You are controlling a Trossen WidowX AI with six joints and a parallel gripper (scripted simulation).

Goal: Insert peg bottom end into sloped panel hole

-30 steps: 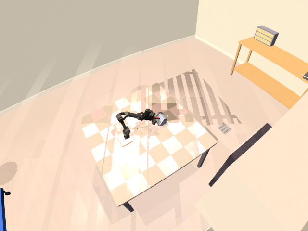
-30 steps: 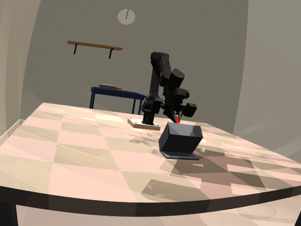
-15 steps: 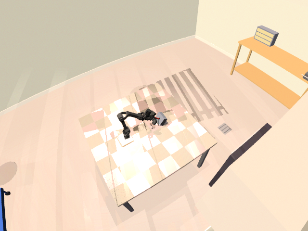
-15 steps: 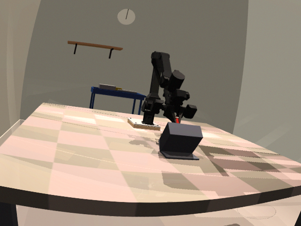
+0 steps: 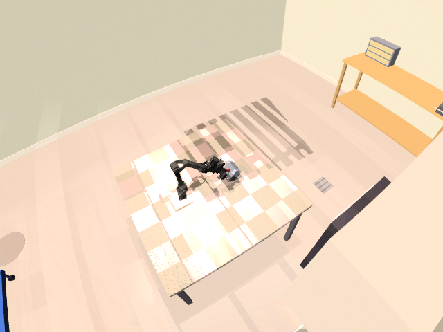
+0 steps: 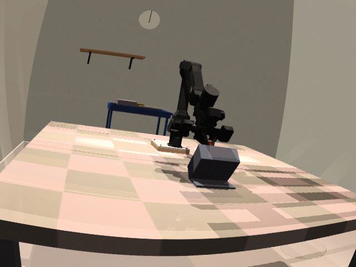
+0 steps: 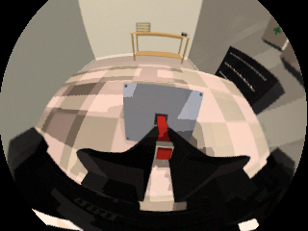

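Now: the sloped panel 50 mm ahead of my gripper tip, 40 mm below it and 10 mm to the left of it. Also, from my gripper tip: red peg: 10 mm behind, 10 mm above.
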